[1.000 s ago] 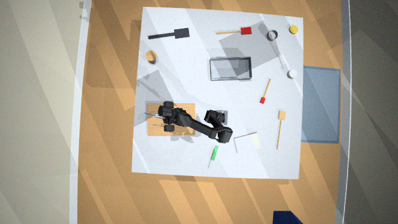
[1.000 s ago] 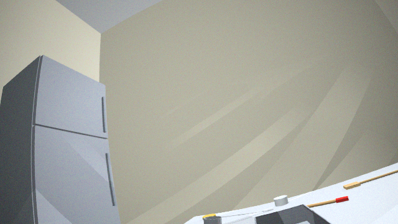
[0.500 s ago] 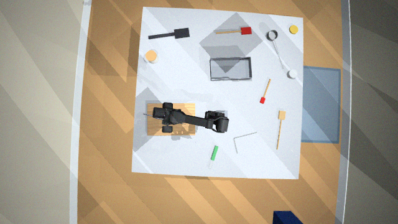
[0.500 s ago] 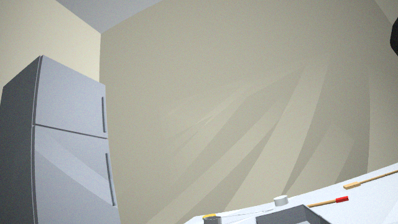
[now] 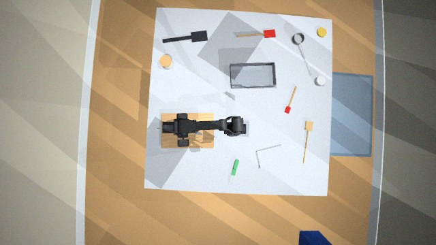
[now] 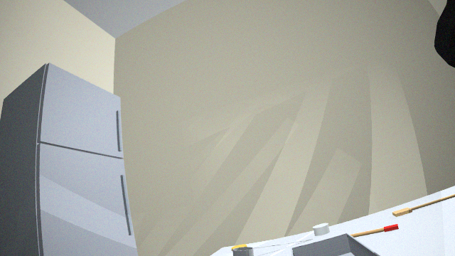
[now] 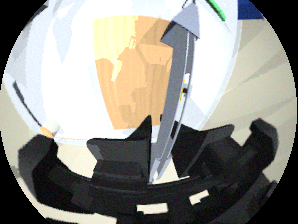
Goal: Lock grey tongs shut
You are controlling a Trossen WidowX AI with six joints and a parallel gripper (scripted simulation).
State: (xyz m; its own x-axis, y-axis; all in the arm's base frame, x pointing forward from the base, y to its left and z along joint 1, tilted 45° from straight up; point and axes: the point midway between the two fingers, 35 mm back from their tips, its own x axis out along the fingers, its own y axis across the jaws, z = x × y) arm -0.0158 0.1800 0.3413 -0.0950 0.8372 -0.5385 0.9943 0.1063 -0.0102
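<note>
My gripper tip is 1 cm to the left of the wooden board and 14 cm above it. Round my gripper tip: cream block 18 cm behind, 58 cm to the right, 13 cm below; green-handled tool 29 cm behind, 32 cm to the right, 14 cm below; roasting tin 38 cm ahead, 45 cm to the right, 12 cm below.
</note>
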